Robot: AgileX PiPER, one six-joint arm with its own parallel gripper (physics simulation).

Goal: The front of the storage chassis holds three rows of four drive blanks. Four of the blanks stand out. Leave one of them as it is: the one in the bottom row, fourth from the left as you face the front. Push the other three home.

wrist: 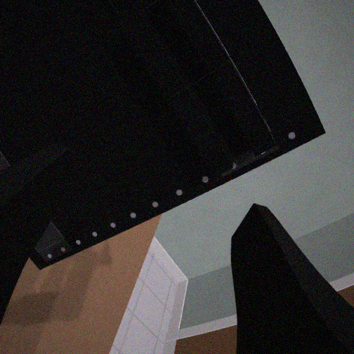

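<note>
The storage chassis (125, 125) is a very dark mass across the upper left of the wrist view. Small pale dots line its lower edge. Separate drive blanks and their rows cannot be made out in the dark. A faint grey patch (52, 237) shows near the lower left corner, and a small grey face (250, 159) near the right part of the edge; whether either is a blank cannot be told. My gripper (157, 196) shows as one black tapered shape at the lower right and looks shut. In the picture its tip lies below the chassis edge; contact with a blank is not visible.
A brown surface (100, 285) with soft shadows lies below the chassis at the lower left. A white tiled strip (150, 295) runs beside it. A grey-green wall (315, 60) fills the right side, with a pale skirting (207, 328) above a darker brown floor (207, 345).
</note>
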